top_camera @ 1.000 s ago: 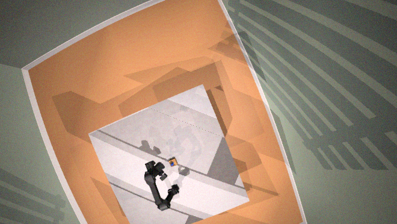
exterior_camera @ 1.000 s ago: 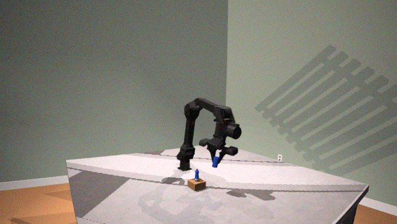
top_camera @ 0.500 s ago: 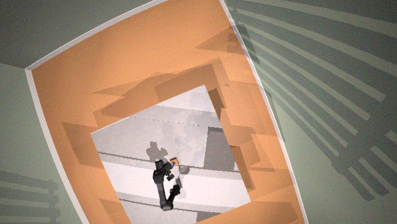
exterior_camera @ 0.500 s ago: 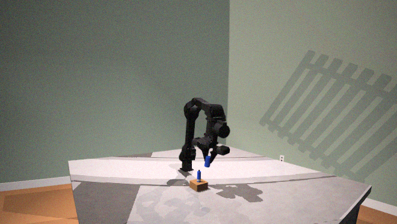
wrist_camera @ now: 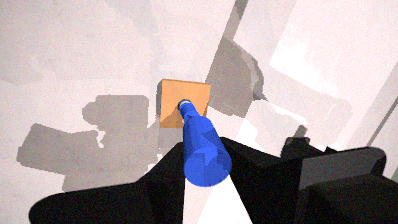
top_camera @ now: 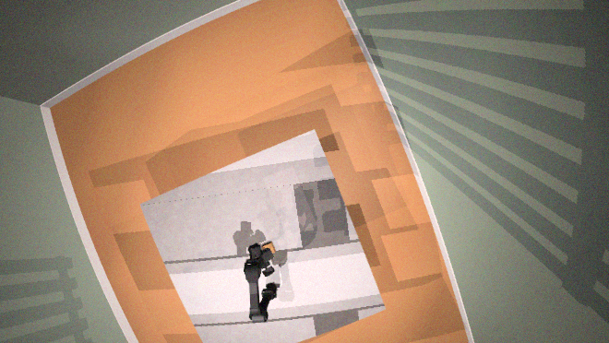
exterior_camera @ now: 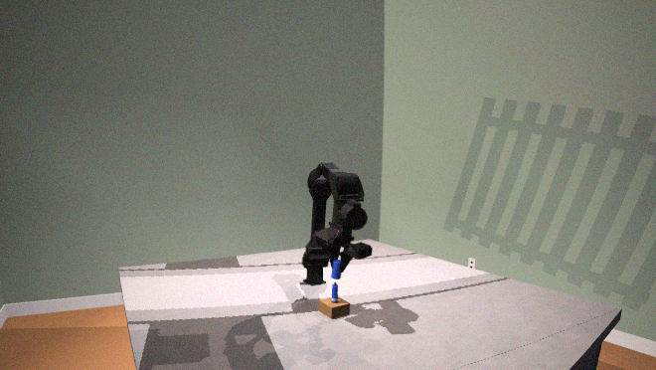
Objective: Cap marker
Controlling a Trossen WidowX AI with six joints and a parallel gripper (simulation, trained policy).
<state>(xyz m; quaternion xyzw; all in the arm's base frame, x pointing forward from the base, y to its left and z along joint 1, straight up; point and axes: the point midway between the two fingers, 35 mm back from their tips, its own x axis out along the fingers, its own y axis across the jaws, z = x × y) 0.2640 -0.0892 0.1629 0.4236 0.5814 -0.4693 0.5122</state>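
My gripper tip is 110 mm above the holder block and 10 mm to the left of it. Also, from my gripper tip: blue cap (10 mm above).
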